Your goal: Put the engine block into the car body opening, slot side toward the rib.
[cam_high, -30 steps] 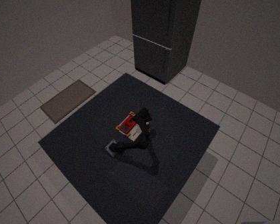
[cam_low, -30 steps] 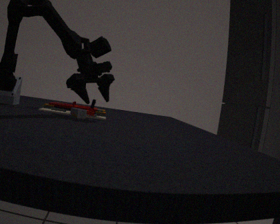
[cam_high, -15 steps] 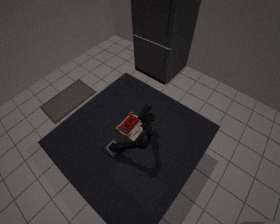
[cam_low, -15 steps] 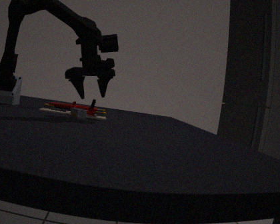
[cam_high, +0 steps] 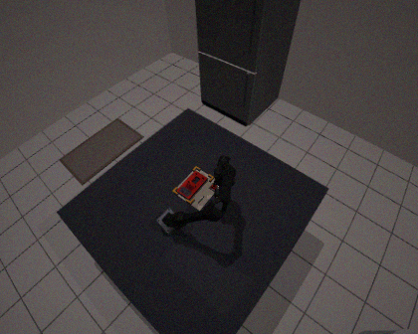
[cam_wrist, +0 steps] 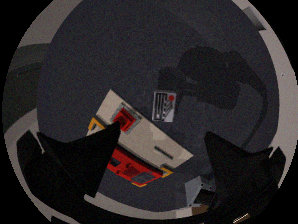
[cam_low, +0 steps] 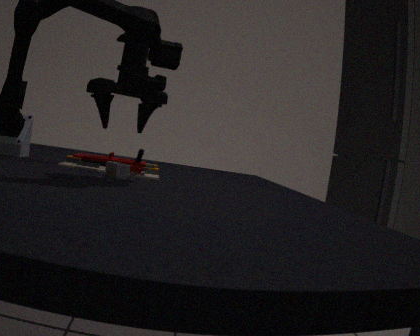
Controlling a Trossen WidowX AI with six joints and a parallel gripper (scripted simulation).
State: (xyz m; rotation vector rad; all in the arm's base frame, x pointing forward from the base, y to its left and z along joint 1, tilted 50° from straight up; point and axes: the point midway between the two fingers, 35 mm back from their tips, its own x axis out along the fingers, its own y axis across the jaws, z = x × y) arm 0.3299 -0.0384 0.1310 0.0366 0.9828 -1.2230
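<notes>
Now: gripper tip 90 mm above the grey engine block.
</notes>
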